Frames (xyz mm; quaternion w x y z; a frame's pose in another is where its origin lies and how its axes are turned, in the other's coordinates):
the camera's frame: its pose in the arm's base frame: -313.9 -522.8 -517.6 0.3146 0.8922 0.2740 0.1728
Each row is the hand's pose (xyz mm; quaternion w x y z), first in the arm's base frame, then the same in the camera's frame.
Working: the arm's base frame: its pose in the camera's frame: 630.9 118.2 -477.3 0.3146 -0.8922 -0.2740 -0.1728

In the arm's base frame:
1: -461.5 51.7 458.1 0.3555 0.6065 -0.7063 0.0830
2: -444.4 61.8 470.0 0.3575 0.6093 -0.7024 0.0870
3: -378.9 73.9 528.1 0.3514 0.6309 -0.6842 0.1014
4: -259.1 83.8 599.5 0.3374 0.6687 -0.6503 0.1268
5: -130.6 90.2 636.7 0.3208 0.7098 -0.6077 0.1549
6: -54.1 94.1 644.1 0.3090 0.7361 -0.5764 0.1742
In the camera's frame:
1: 359.4 209.5 -1063.4 0.4738 -0.2712 -0.3504 0.7611
2: 380.6 217.3 -1068.7 0.4787 -0.2725 -0.3466 0.7593
3: 447.5 272.4 -1086.0 0.5035 -0.2611 -0.3301 0.7545
4: 557.7 358.4 -1086.0 0.5465 -0.2378 -0.2995 0.7450
5: 668.1 427.4 -1054.8 0.5945 -0.2104 -0.2635 0.7300
6: 731.9 458.8 -1025.4 0.6262 -0.1915 -0.2378 0.7174

